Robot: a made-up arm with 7 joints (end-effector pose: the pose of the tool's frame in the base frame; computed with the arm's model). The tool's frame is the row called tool.
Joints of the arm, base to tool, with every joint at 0 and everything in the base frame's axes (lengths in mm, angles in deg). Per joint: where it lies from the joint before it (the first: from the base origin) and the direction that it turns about. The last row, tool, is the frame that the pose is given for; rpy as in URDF.
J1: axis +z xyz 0 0 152.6
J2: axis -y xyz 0 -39.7 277.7
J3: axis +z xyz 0 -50.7 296.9
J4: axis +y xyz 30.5 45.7 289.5
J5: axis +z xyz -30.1 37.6 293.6
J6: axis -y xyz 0 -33.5 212.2
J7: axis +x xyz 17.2 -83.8 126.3
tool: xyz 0 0 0 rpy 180 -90 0
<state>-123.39 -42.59 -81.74 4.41 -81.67 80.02 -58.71</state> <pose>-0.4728 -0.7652 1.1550 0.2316 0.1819 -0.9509 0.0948</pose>
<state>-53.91 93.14 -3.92 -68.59 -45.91 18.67 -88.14</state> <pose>-0.4134 0.5161 -0.2089 -0.5196 -0.5494 0.3516 0.5519</pose>
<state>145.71 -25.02 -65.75 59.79 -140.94 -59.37 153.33</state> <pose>-0.3173 0.7308 1.2574 0.2203 0.5907 -0.6845 0.3660</pose>
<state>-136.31 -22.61 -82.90 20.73 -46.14 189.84 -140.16</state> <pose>-0.3803 -0.1554 1.3324 0.1558 -0.7462 0.6439 0.0647</pose>
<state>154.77 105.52 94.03 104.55 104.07 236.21 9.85</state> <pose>0.1761 -0.4337 0.0923 -0.1466 0.4487 0.4446 0.7613</pose>
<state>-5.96 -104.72 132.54 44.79 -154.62 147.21 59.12</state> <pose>0.9415 -0.1089 0.5725 -0.1848 -0.1317 -0.7657 0.6018</pose>
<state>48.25 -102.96 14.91 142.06 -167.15 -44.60 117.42</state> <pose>-0.0806 0.2258 -0.0568 0.5306 0.6347 0.5542 0.0925</pose>
